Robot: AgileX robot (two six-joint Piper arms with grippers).
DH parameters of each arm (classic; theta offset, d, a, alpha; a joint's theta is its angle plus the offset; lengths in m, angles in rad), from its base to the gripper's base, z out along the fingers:
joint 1: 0 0.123 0 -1.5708
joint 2: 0.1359 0 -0.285 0
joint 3: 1.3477 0 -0.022 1.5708
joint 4: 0 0.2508 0 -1.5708
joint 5: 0 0 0.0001 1.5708
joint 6: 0 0.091 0 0
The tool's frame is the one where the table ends.
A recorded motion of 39 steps. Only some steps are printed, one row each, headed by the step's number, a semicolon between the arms.
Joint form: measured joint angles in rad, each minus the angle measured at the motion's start. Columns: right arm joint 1, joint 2, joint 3, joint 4, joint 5, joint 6; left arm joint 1, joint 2, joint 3, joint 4, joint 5, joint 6.
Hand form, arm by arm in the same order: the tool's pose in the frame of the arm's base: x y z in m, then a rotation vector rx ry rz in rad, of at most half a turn. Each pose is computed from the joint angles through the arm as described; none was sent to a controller.
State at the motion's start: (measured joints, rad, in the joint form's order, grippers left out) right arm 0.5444 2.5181 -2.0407 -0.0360 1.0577 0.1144; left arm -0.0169 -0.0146 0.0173 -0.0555 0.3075 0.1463
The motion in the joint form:
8: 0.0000 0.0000 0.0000 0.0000 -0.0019 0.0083; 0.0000 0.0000 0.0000 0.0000 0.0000 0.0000
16: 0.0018 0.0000 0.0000 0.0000 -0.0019 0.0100; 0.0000 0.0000 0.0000 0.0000 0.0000 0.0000
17: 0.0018 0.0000 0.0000 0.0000 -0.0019 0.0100; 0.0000 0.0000 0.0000 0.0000 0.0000 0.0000
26: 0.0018 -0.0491 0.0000 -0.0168 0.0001 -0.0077; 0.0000 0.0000 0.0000 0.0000 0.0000 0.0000
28: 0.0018 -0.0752 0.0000 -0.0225 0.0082 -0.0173; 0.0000 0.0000 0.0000 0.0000 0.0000 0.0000
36: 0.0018 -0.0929 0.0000 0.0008 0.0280 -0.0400; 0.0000 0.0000 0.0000 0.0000 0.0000 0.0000
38: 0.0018 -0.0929 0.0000 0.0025 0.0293 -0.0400; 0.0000 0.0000 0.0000 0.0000 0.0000 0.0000
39: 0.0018 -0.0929 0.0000 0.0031 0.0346 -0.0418; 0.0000 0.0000 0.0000 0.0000 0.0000 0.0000
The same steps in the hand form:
8: 0.4321 0.2582 0.0912 -0.6538 2.9412 0.0154; 0.0538 -0.0024 0.1804 0.1109 1.7901 0.0397
16: 0.4316 0.2590 0.0912 -0.6540 2.9412 0.0158; 0.0538 -0.0024 0.1804 0.1109 1.7901 0.0397
17: 0.4316 0.2590 0.0912 -0.6540 2.9412 0.0158; 0.0538 -0.0024 0.1804 0.1109 1.7901 0.0397
26: 0.4330 0.2583 0.1160 -0.6777 2.8848 0.0142; 0.0538 -0.0024 0.1804 0.1109 1.7901 0.0397
28: 0.4326 0.2575 0.1290 -0.6892 2.8627 0.0133; 0.0538 -0.0024 0.1804 0.1109 1.7901 0.0397
36: 0.4300 0.2581 0.1375 -0.7094 2.8661 0.0389; 0.0538 -0.0024 0.1804 0.1109 1.7901 0.0397
38: 0.4298 0.2581 0.1375 -0.7089 2.8680 0.0406; 0.0538 -0.0024 0.1804 0.1109 1.7901 0.0397
39: 0.4294 0.2579 0.1374 -0.7122 2.8725 0.0387; 0.0538 -0.0024 0.1804 0.1109 1.7901 0.0397

